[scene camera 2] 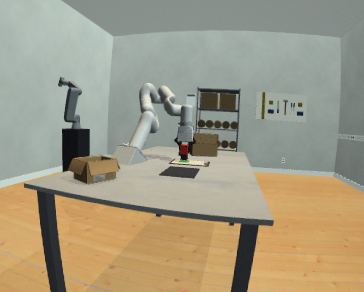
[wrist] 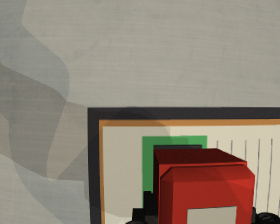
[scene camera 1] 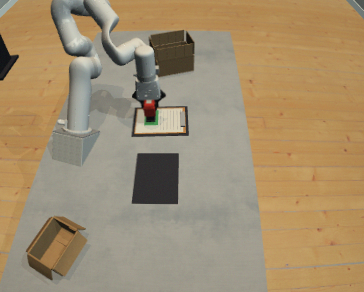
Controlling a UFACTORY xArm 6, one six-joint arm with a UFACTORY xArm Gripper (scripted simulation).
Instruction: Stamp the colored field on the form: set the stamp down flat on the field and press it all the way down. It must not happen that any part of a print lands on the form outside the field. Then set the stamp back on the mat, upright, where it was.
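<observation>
There is a dark mat point(scene camera 1: 156, 176) that I can see, and I see a brown box point(scene camera 1: 178, 57) too, though the brown box is out of frame in the wrist view. I also see a form point(scene camera 1: 170, 121) point(wrist: 120, 139), and the form is there in the wrist view as well.
</observation>
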